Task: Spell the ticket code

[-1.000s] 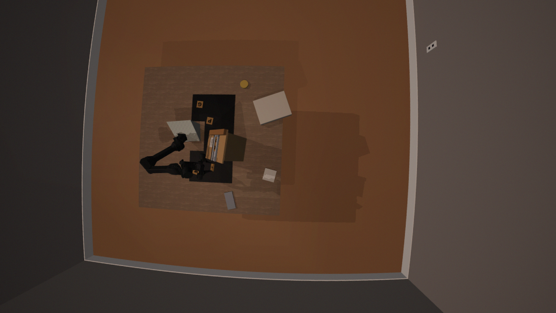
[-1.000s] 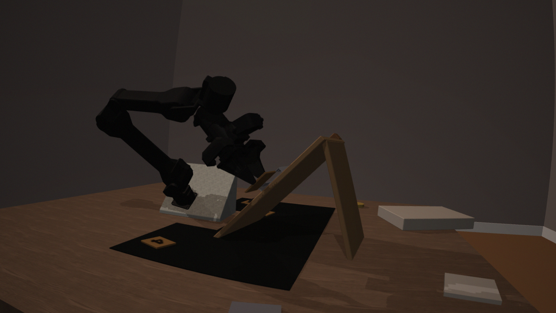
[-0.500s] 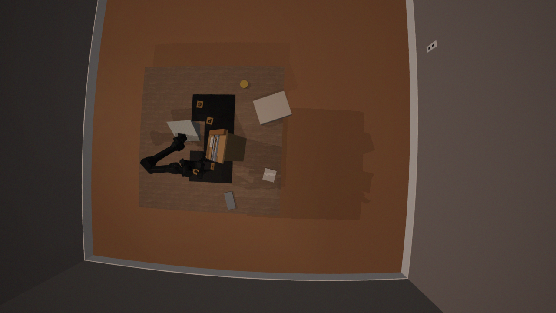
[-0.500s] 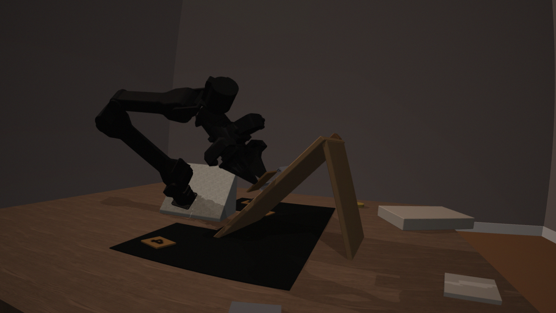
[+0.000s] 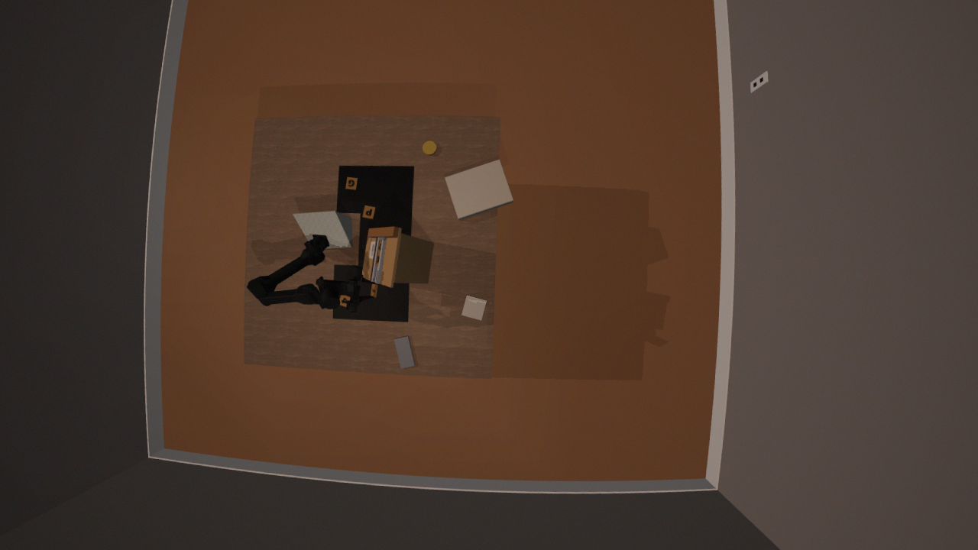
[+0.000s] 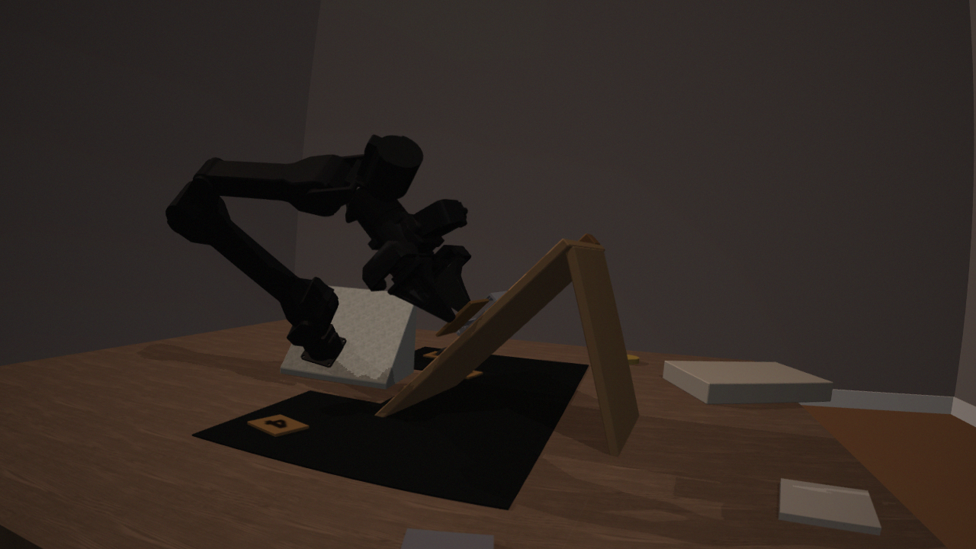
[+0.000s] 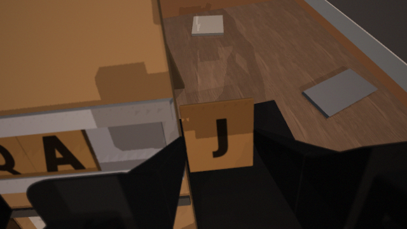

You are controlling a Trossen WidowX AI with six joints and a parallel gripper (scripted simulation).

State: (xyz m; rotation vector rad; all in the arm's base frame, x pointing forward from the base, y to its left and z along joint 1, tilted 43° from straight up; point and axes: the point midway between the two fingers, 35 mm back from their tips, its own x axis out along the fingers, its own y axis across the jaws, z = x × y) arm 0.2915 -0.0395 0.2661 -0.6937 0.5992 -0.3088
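Now: gripper tip 190 mm to the right of the q tile and 10 mm short of it. Round my gripper tip: white ticket: 180 mm to the left, 80 mm below, 60 mm behind; then j tile: right at my gripper tip; then 4 tile: 210 mm behind, 150 mm below, 80 mm to the right.
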